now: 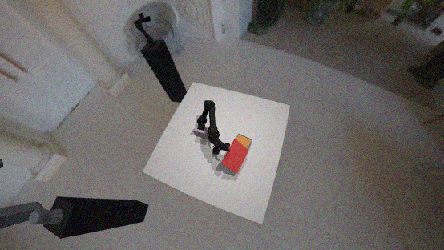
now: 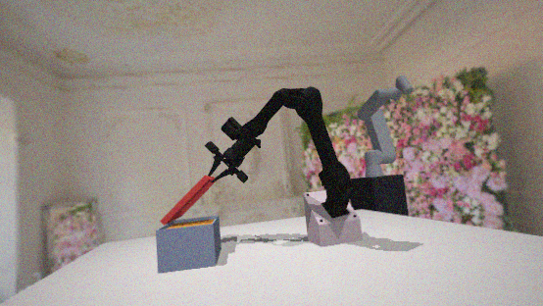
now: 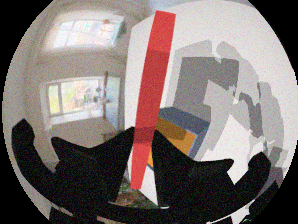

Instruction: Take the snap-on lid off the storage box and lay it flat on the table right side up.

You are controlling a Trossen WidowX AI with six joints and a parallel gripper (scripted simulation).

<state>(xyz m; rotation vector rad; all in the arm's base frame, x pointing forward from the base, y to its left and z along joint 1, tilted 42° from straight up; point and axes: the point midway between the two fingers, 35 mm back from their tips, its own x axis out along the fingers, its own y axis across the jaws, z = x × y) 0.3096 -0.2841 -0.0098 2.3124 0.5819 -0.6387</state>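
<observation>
Right now the red lid is 6 cm ahead of my gripper tip, 2 cm to the right of it and 5 cm below it. From my gripper tip the other things lie so: storage box (8 cm ahead, 12 cm to the left, 17 cm below).
</observation>
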